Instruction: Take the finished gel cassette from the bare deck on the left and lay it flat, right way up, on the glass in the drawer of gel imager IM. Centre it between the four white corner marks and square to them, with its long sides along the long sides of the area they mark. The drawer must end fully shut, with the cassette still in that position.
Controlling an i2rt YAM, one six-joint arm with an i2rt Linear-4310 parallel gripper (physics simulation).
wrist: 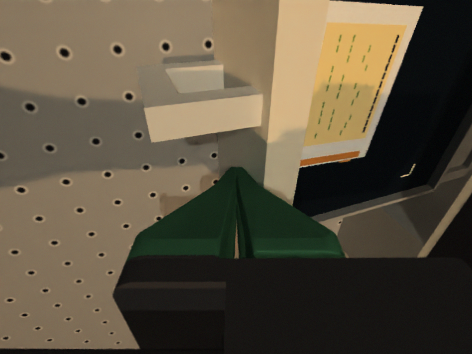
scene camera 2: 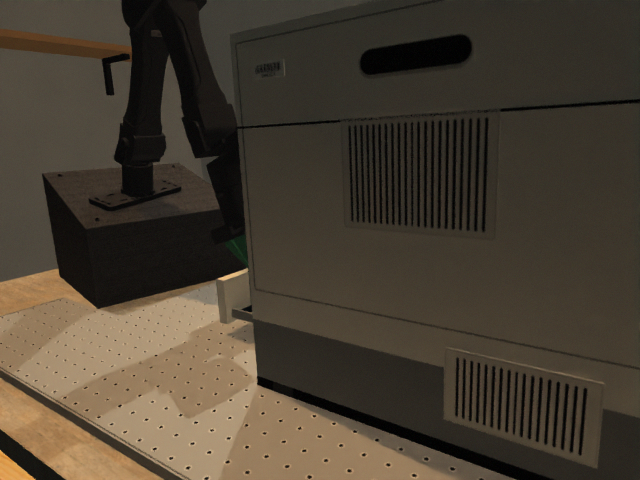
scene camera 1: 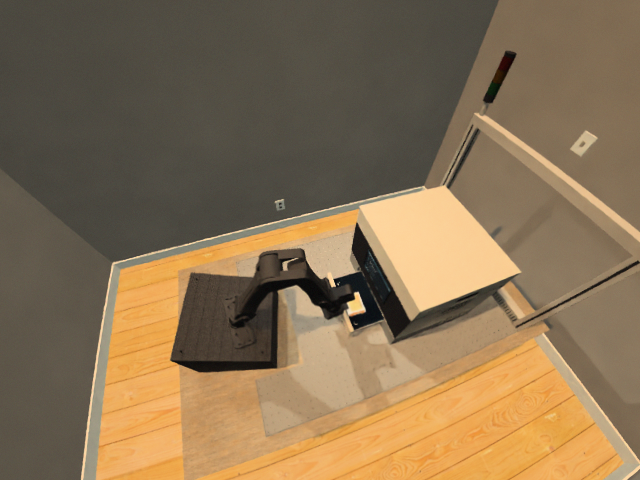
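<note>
The gel cassette, white with a yellow gel face up, lies flat on the dark glass of the pulled-out drawer, near its front panel. The panel hides the cassette's near edge in the wrist view. One white corner mark shows beyond the cassette's lower right corner; centring cannot be judged. My gripper is shut with its green fingertips together and empty. The tips are at the outer face of the drawer front, beside the handle; contact cannot be told.
The imager stands behind the drawer, its body hiding part of my fingers in scene camera 2. A perforated deck lies below. The dark arm base block is at the left, and a framed clear panel stands behind the imager.
</note>
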